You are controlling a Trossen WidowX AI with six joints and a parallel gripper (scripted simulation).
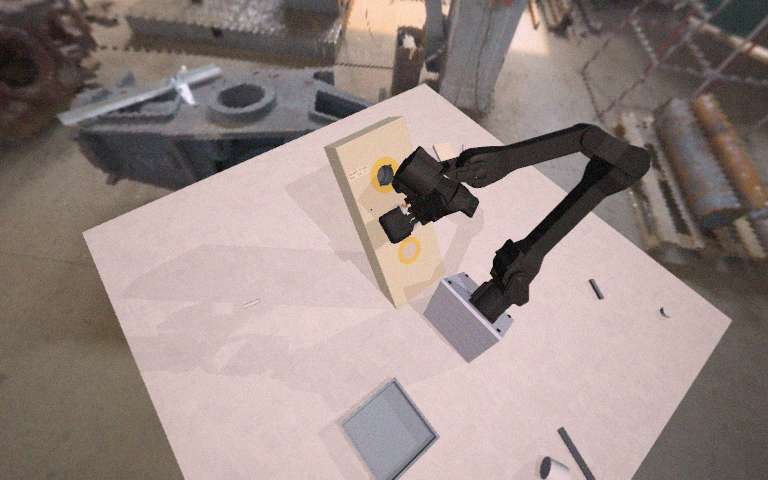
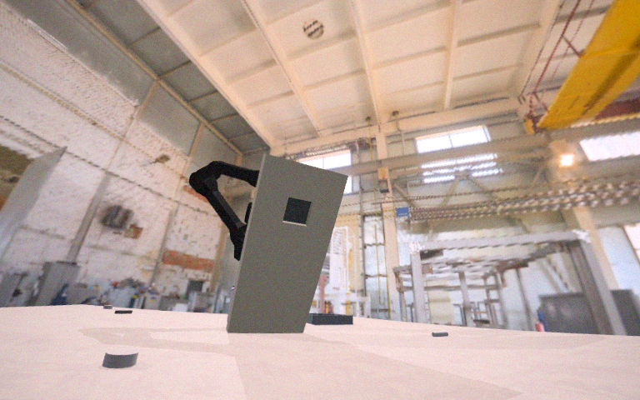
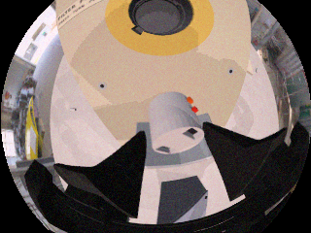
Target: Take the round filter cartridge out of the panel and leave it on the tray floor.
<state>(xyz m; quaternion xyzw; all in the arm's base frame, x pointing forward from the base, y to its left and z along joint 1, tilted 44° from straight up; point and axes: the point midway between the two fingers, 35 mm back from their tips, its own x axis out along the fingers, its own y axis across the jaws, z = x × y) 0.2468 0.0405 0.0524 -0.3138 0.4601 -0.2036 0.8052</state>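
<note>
Right now my gripper tip is 40 mm above the grey bracket and 10 mm past it. From my gripper tip the other things lie so: grey tray: 310 mm behind, 290 mm to the left, 210 mm below; then round filter cartridge: right at my gripper tip.
</note>
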